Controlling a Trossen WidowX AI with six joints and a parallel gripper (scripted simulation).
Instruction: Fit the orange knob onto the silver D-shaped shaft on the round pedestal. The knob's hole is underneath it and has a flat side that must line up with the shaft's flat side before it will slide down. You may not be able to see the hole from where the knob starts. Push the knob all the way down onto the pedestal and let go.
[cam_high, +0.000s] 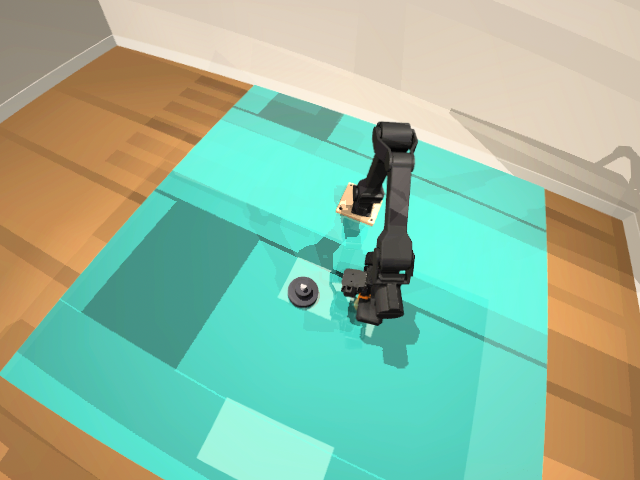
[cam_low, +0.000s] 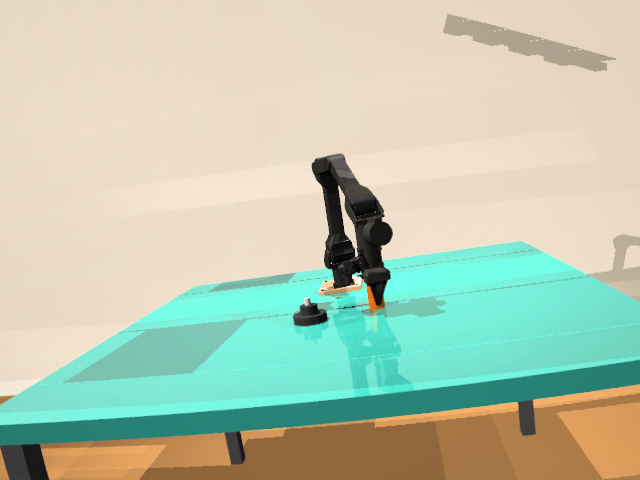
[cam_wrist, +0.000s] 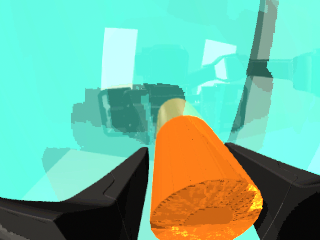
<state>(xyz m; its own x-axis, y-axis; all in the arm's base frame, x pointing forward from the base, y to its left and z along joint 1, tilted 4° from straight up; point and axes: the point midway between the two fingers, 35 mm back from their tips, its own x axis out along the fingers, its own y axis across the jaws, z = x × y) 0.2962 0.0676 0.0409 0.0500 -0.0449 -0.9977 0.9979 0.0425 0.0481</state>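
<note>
Now: gripper tip 3 cm below the orange knob. From my gripper tip the other things lie so: round black pedestal 3 cm ahead, 17 cm to the right, 2 cm above.
</note>
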